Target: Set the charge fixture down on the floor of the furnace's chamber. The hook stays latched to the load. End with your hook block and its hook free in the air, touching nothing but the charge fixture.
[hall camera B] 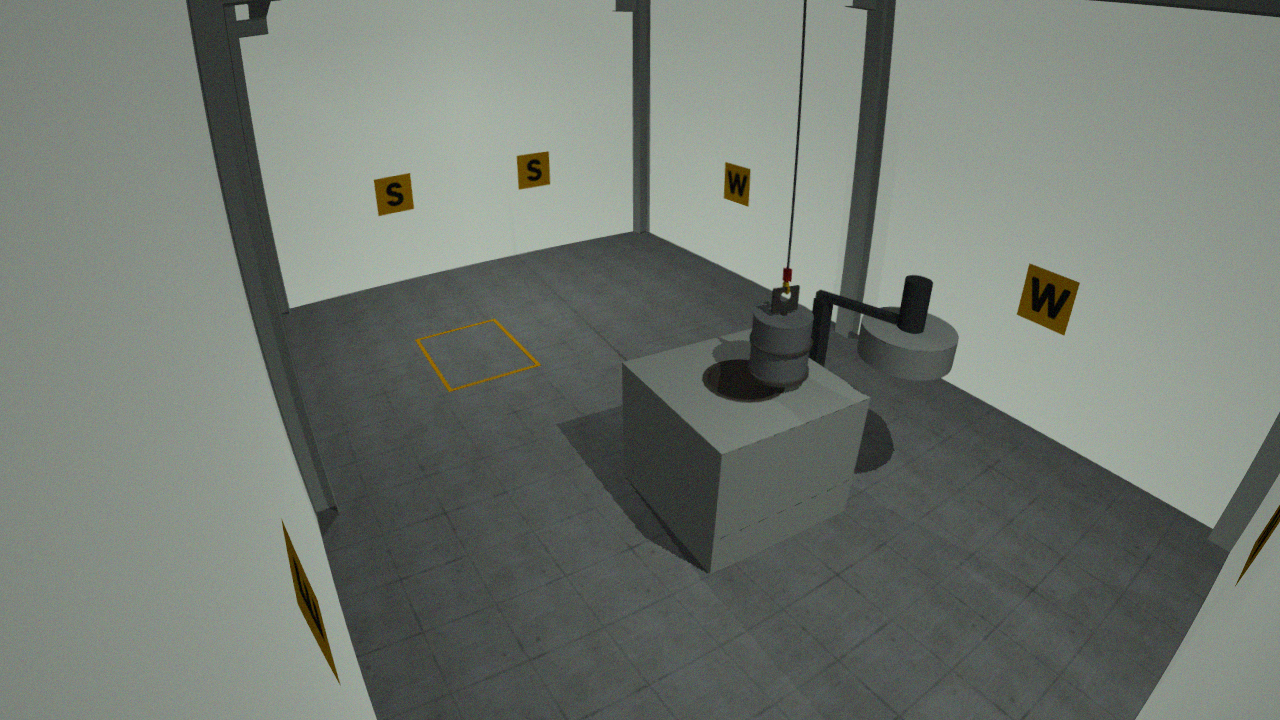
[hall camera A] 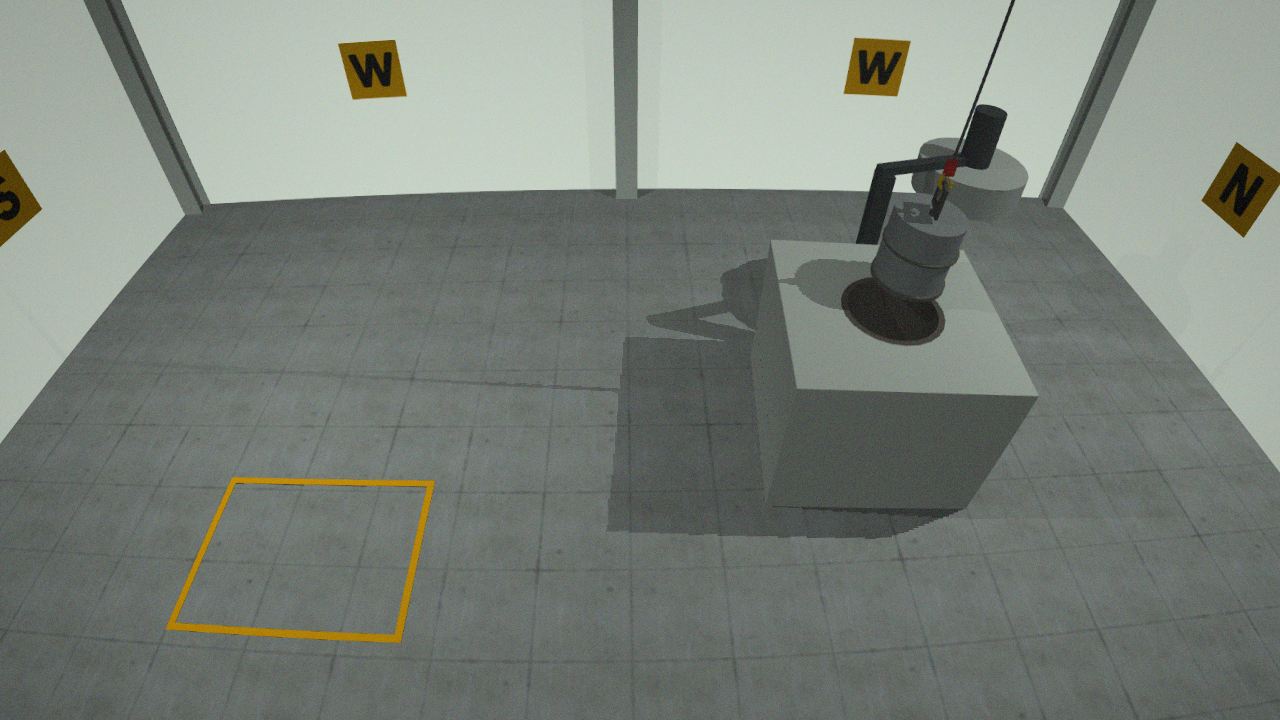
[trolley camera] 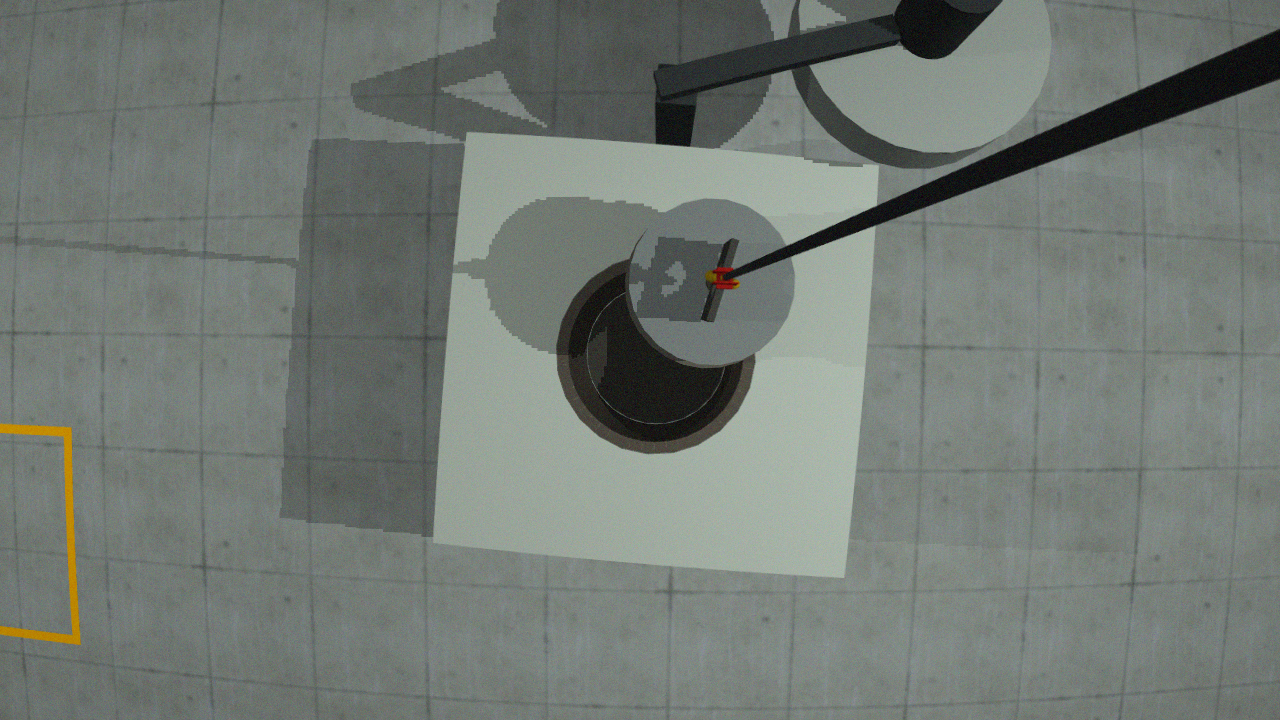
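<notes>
The charge fixture (hall camera A: 914, 255) (hall camera B: 780, 349) (trolley camera: 751, 313), a grey ribbed drum with a dark lug on top, hangs over the furnace (hall camera A: 913, 367) (hall camera B: 675, 394) (trolley camera: 537, 501). It looks slightly tilted in hall camera A. My hook (hall camera A: 942, 186) (hall camera B: 786, 288) (trolley camera: 721, 278) is latched in the lug under the red hook block. The round chamber opening has a brown rim (trolley camera: 657, 445). In the trolley view the drum covers its upper right part and is off its centre. The drum's underside is close to the furnace top; I cannot tell the exact gap. The chamber floor is partly hidden.
The furnace's round lid (hall camera A: 1000, 183) (hall camera B: 904, 355) (trolley camera: 975, 98) is swung aside behind the furnace, on a dark post and arm (hall camera A: 877, 205) (hall camera B: 821, 326) (trolley camera: 778, 67) with a black cylinder. A yellow floor outline (hall camera A: 331, 481) (hall camera B: 456, 329) (trolley camera: 71, 528) lies away from the furnace.
</notes>
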